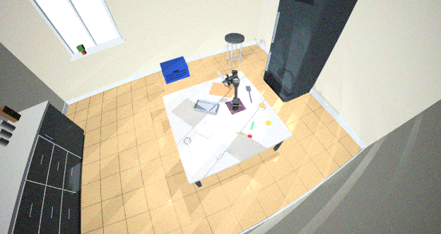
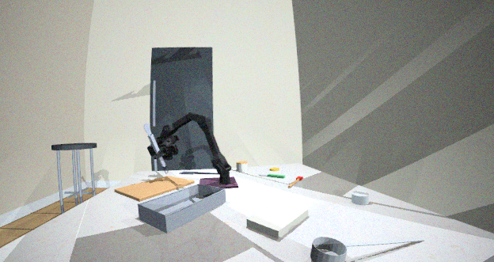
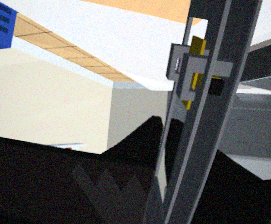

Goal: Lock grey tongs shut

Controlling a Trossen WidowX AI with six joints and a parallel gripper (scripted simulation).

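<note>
The yellow piece lies 5 cm behind my gripper tip, 2 cm to the left of it and 1 cm below it. Also, from my gripper tip: spatula (33 cm behind, 19 cm to the left, 16 cm below); wooden board (1 cm behind, 15 cm below); grey roasting tin (31 cm ahead, 22 cm to the left, 13 cm below).
</note>
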